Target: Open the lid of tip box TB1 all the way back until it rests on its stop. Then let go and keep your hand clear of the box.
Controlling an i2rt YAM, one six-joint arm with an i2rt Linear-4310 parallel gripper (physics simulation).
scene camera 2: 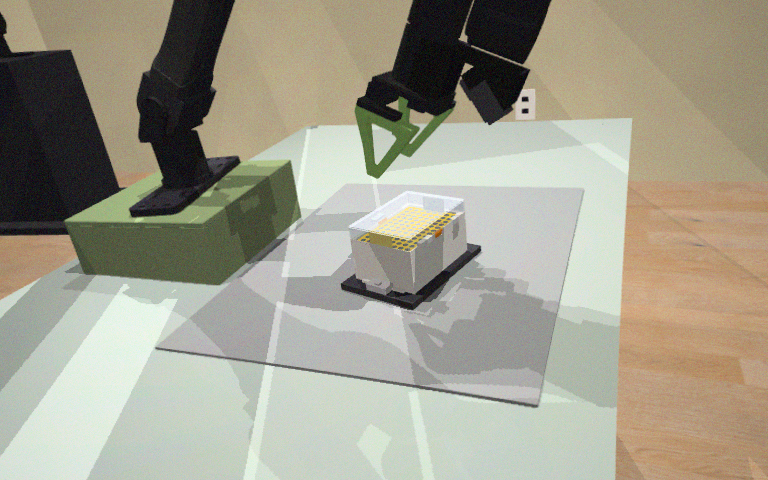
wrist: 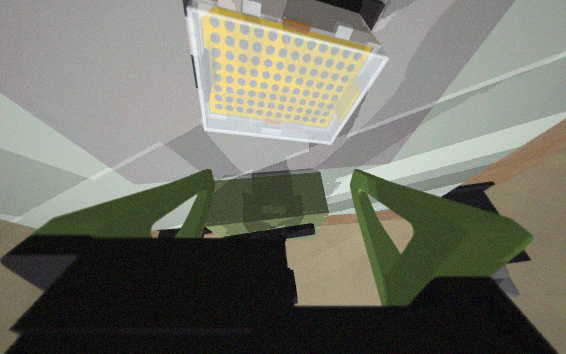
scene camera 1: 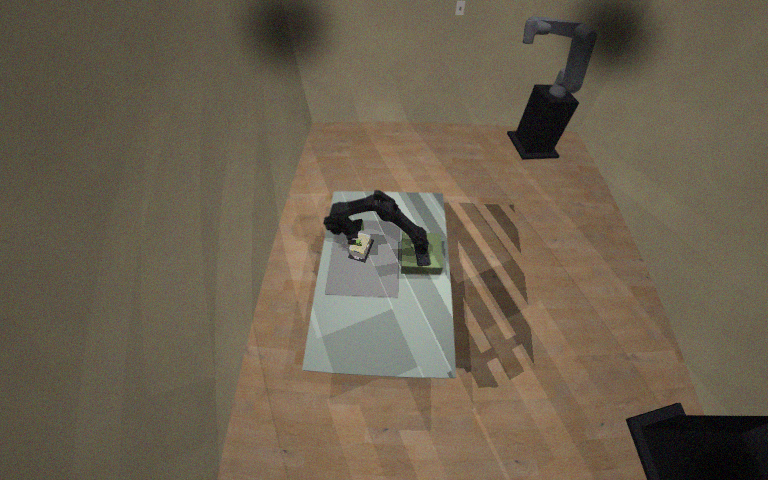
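Note:
The tip box is a pale box on a black base plate, with a yellow perforated tip rack inside. Its clear lid lies down over the rack, closed as far as can be seen. No TB1 label is legible. My gripper is open, with its two green fingers wide apart and nothing between them. It is above the box, apart from the lid, toward the far side in the scene camera 2 view. The fingers are small in the scene camera 1 view.
The box stands on a grey mat on the pale table. My arm's base is bolted to a green block beside the mat. Another arm stands on a black pedestal away from the table.

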